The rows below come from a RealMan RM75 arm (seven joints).
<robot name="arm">
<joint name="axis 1" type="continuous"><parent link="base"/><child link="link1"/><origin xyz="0 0 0.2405"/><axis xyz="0 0 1"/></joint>
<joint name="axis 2" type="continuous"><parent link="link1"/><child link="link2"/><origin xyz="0 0 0"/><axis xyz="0 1 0"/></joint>
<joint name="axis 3" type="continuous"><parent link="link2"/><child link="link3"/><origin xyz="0 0 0.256"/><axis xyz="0 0 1"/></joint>
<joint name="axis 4" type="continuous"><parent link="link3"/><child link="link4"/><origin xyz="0 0 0"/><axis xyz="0 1 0"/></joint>
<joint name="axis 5" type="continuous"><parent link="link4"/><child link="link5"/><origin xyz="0 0 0.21"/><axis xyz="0 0 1"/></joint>
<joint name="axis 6" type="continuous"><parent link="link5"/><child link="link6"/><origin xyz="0 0 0"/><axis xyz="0 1 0"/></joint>
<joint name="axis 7" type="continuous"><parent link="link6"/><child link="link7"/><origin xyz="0 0 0.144"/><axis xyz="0 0 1"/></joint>
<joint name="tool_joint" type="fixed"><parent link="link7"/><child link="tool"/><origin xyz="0 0 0"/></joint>
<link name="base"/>
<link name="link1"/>
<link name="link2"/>
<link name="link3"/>
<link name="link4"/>
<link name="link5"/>
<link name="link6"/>
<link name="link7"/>
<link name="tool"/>
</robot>
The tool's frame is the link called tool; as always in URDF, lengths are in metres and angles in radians. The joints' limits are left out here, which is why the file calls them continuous.
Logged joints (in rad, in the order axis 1, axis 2, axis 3, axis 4, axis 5, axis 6, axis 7), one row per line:
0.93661, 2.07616, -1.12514, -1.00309, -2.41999, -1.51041, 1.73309
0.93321, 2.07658, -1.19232, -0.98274, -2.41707, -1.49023, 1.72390
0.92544, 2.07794, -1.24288, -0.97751, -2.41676, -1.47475, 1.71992
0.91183, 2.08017, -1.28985, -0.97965, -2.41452, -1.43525, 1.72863
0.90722, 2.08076, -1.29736, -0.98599, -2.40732, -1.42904, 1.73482
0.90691, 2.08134, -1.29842, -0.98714, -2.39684, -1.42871, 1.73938
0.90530, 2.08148, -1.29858, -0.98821, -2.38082, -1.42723, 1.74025
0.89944, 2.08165, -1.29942, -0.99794, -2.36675, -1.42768, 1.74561
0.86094, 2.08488, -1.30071, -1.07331, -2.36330, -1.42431, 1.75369
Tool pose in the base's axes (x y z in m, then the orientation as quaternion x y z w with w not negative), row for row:
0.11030, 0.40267, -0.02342, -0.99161, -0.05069, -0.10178, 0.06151
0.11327, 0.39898, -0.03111, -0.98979, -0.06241, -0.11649, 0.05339
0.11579, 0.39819, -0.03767, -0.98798, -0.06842, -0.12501, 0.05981
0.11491, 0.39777, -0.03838, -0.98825, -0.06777, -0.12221, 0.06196
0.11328, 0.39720, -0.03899, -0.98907, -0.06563, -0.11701, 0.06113
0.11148, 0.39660, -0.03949, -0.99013, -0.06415, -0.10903, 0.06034
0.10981, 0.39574, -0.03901, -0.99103, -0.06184, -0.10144, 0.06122
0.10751, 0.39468, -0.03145, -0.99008, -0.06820, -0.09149, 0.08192
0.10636, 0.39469, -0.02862, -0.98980, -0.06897, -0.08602, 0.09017
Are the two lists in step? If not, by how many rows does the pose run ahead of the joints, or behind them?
The pose runs 1 row ahead of the joints: the pose in row i belongs to the joints in row i + 1.
